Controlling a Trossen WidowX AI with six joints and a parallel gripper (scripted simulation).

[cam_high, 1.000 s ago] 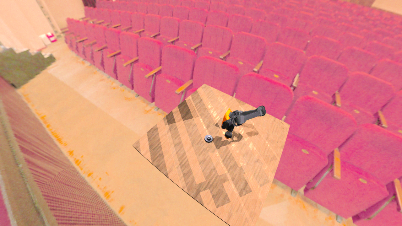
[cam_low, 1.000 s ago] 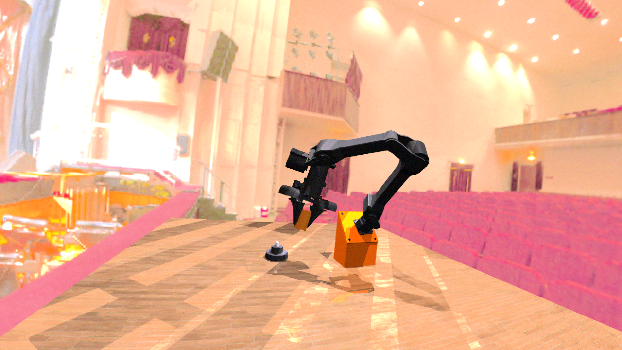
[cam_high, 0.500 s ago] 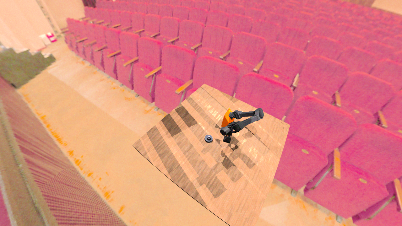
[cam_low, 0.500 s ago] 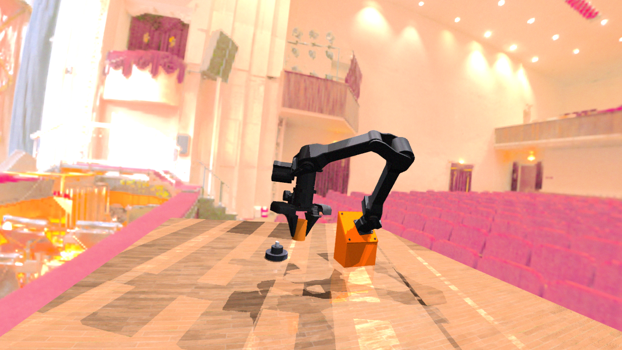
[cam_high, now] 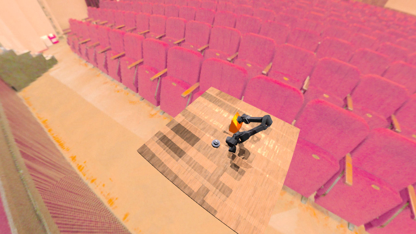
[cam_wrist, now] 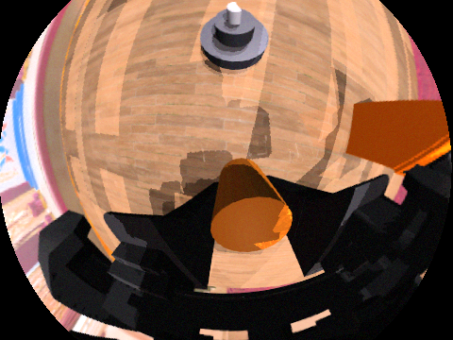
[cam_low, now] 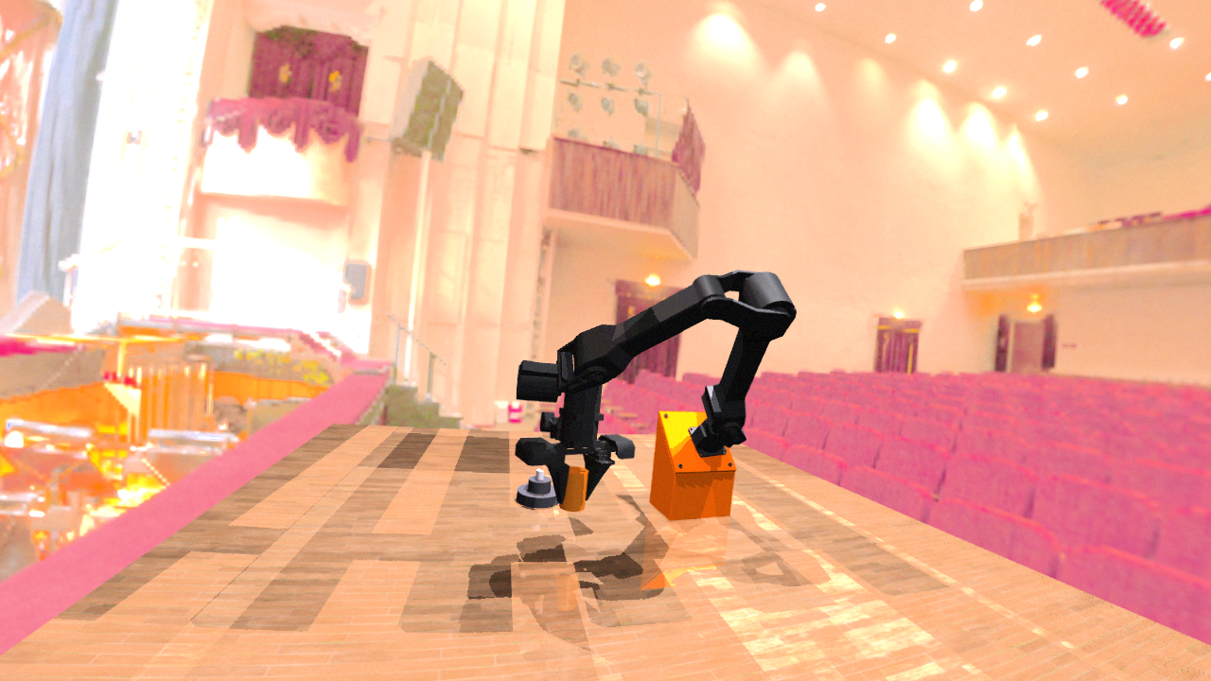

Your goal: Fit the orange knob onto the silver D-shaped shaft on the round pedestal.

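Now: the round pedestal 170 mm to the right of my gripper tip, 30 mm below it and 10 mm ahead of it. Round my gripper tip: orange knob: 30 mm above.
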